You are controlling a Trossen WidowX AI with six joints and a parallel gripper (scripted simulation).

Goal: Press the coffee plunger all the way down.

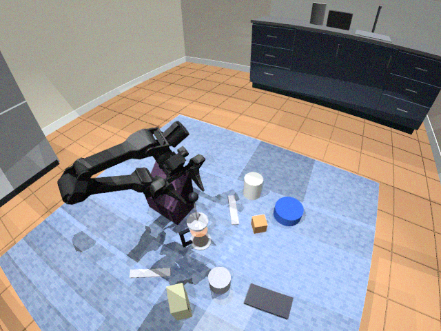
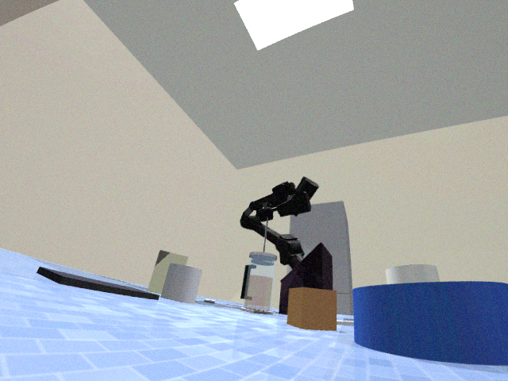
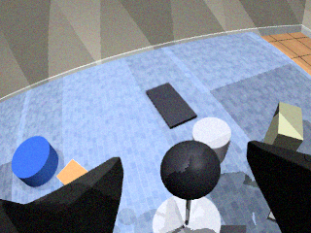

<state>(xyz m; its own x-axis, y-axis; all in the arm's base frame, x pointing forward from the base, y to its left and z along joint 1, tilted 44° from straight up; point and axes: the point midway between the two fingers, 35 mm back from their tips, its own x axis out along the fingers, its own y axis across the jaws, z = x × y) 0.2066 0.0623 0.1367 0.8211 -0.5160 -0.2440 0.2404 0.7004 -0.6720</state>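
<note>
Now: the coffee press 140 mm below my gripper tip, 10 mm to the right of it and 10 mm behind it. Round my gripper tip: orange cube 240 mm below, 170 mm to the left, 160 mm ahead; dark slab 320 mm ahead, 270 mm below, 80 mm to the right; yellow block 240 mm to the right, 210 mm below, 80 mm ahead.
</note>
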